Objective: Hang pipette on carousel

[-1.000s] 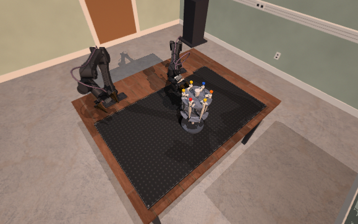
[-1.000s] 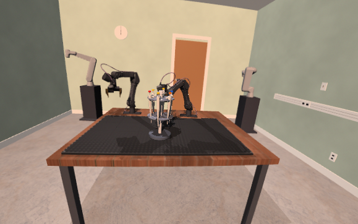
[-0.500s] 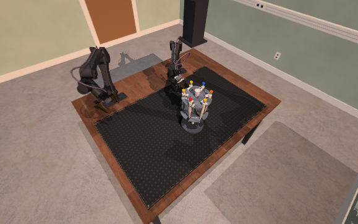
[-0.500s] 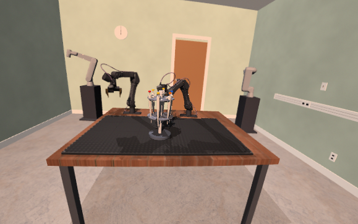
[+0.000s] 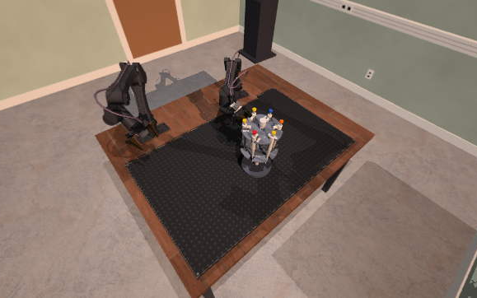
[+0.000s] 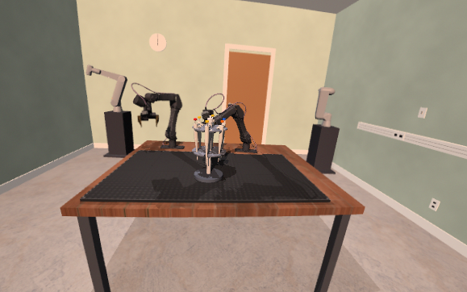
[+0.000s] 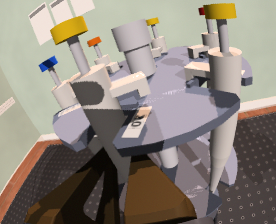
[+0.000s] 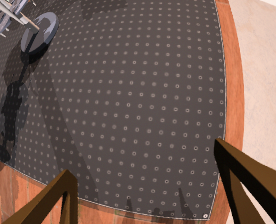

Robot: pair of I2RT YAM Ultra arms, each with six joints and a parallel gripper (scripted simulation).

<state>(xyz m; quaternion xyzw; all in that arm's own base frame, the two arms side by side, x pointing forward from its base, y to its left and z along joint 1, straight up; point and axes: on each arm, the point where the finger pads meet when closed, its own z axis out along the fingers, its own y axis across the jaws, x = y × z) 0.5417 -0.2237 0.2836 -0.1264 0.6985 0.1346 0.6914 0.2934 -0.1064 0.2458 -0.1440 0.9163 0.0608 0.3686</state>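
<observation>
Now: the pipette 20 mm below my left hand, 10 mm to the right of it and 10 mm ahead of it.
</observation>
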